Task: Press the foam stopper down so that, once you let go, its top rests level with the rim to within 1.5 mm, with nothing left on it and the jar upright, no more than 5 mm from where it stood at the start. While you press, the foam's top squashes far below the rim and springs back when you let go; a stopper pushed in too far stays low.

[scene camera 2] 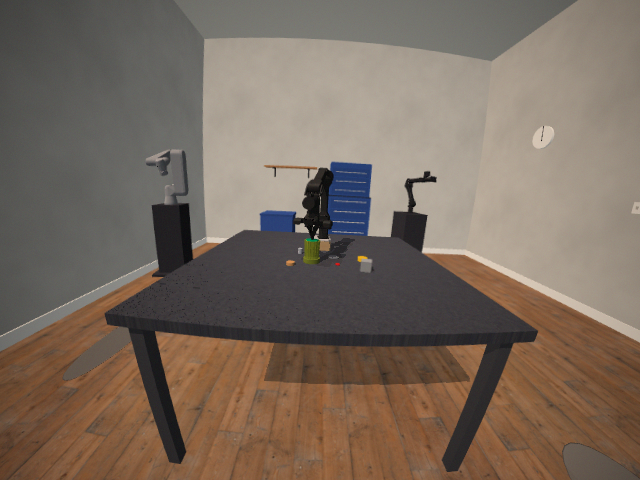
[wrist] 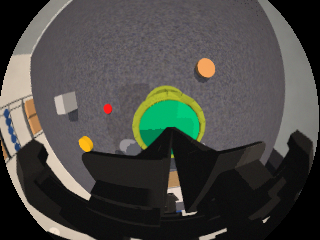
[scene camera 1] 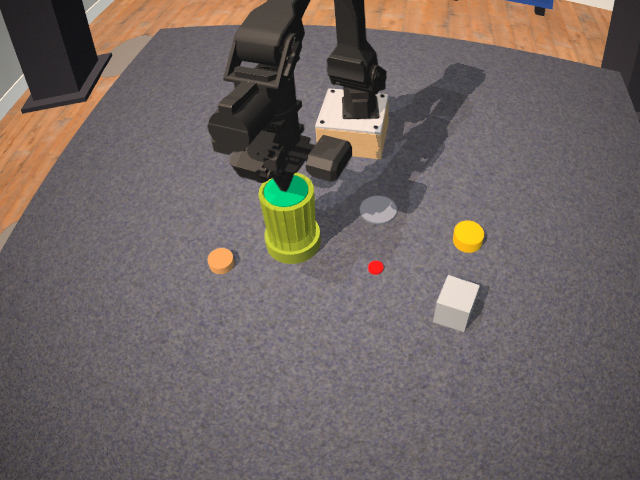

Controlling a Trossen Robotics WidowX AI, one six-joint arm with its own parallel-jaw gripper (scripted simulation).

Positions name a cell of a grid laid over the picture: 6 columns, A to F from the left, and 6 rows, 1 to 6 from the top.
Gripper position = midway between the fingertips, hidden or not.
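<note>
Gripper (scene camera 1: C3) visible, also in the wrist view (wrist: D4). The green foam stopper (scene camera 1: C3) likewise appears in the wrist view (wrist: D3). A yellow puck (scene camera 1: E3) is present.
</note>
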